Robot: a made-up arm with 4 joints. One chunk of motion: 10 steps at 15 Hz.
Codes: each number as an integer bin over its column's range. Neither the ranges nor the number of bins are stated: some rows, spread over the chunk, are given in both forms.
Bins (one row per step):
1: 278 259 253 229
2: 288 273 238 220
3: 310 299 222 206
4: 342 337 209 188
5: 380 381 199 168
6: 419 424 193 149
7: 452 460 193 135
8: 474 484 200 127
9: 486 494 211 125
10: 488 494 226 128
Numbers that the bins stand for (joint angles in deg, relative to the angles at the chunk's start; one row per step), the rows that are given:
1: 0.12 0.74 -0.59 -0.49
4: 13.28 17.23 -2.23 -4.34
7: 35.89 43.23 -2.82 -9.32
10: 43.29 50.42 -1.59 -9.98
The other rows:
2: 2.18 3.70 -1.15 -1.34
3: 6.70 9.20 -1.74 -2.65
5: 21.09 26.53 -2.60 -6.22
6: 29.11 35.62 -2.82 -8.01
8: 40.41 48.30 -2.56 -10.08
9: 42.88 50.42 -2.15 -10.26

